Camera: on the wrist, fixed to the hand. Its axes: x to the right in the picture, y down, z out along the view.
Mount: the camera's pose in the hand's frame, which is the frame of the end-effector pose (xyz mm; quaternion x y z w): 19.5 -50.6 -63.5 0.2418 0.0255 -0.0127 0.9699
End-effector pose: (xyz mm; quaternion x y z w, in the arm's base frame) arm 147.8 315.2 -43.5 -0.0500 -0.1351 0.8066 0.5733
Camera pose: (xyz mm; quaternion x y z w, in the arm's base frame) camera 202.3 359.2 -89.0 0.0713 0.0780 0.8064 0.5818
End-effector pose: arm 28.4 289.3 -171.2 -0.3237 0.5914 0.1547 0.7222
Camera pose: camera 16.1 207.3 -181.2 -0.1508 0.6253 -0.0104 0.7656
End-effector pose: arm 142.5 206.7 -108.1 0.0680 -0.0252 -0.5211 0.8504
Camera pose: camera 113.9 172.4 -178.7 0.2852 -0.1279 -0.5084 0.8024
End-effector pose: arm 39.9 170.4 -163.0 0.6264 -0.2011 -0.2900 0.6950
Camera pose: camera 87.7 203.1 -223.1 0.7856 -0.2395 -0.2255 0.5241
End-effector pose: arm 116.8 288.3 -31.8 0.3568 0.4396 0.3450 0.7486
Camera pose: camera 77.0 293.5 -105.0 0.5127 0.5334 0.2279 0.6330
